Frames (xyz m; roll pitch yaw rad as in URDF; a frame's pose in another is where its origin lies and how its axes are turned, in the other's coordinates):
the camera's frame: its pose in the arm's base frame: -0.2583 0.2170 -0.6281 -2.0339 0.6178 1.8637
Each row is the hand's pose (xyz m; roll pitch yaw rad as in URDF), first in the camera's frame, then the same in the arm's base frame.
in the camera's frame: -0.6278 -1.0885 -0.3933 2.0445 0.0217 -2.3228
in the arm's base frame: -0.4315 0.3257 0.6726 -1.3122 -1.2110 -2.3359
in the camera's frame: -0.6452 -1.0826 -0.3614 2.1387 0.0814 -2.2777
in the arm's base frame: -0.4489 0.2939 0.6668 -1.1180 -1.2774 -2.4439
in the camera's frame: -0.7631 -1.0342 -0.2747 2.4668 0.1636 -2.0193
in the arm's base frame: -0.4610 0.1402 0.6682 0.0971 -1.2714 2.8846
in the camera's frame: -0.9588 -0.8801 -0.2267 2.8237 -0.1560 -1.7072
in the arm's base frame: -0.3635 -0.0934 0.6517 0.4576 -0.8256 2.8792
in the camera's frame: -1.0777 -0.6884 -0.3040 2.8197 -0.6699 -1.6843
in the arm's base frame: -0.1644 -0.2175 0.6089 0.2440 -0.4042 -3.0353
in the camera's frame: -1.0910 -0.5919 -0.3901 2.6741 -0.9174 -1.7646
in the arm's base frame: -0.0382 -0.2197 0.5776 -0.0141 -0.2154 -2.8571
